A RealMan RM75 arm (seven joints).
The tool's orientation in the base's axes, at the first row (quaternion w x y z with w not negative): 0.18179 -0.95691 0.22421 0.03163
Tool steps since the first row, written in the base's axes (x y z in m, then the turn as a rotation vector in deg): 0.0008 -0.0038 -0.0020 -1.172 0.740 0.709; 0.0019 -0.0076 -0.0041 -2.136 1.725 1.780; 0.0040 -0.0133 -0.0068 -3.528 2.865 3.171; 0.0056 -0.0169 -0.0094 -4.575 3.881 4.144; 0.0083 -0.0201 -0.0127 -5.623 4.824 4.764; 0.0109 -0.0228 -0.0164 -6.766 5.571 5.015; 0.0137 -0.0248 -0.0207 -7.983 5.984 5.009; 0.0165 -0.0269 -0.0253 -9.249 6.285 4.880; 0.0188 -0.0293 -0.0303 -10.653 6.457 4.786; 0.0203 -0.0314 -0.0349 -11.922 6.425 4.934; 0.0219 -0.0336 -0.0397 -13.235 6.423 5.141; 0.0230 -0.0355 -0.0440 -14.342 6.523 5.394; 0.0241 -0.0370 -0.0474 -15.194 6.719 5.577
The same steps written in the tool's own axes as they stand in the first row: 0.0026 0.0035 0.0005 -1.462 -0.337 -0.417; 0.0055 0.0069 0.0011 -2.890 -1.090 -1.079; 0.0101 0.0116 0.0016 -4.813 -1.891 -1.992; 0.0134 0.0148 0.0028 -6.315 -2.602 -2.553; 0.0176 0.0173 0.0047 -7.738 -3.133 -2.811; 0.0216 0.0197 0.0073 -9.111 -3.335 -2.798; 0.0256 0.0215 0.0106 -10.375 -3.141 -2.669; 0.0296 0.0236 0.0142 -11.618 -2.791 -2.466; 0.0334 0.0262 0.0180 -12.937 -2.285 -2.346; 0.0363 0.0289 0.0216 -14.083 -1.748 -2.522; 0.0393 0.0316 0.0253 -15.290 -1.237 -2.743; 0.0417 0.0341 0.0286 -16.362 -0.917 -2.966; 0.0438 0.0360 0.0313 -17.234 -0.766 -3.083
